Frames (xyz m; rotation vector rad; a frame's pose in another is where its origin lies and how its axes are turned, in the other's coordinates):
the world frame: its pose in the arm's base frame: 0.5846 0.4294 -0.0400 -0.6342 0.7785 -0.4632
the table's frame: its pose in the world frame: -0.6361 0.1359 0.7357 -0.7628 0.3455 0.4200
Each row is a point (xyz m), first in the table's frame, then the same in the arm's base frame.
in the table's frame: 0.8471 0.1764 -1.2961
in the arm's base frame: -0.0764 -0.0285 0.0406
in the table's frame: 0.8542 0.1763 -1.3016
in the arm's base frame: -0.0786 -0.0358 0.0358
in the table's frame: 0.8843 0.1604 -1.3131
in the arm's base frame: -0.0692 -0.0672 0.0212
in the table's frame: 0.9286 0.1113 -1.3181
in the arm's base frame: -0.0300 -0.1197 0.0107
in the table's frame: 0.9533 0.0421 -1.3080
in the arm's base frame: 0.0285 -0.1633 0.0240
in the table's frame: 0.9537 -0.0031 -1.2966
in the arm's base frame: 0.0663 -0.1808 0.0449
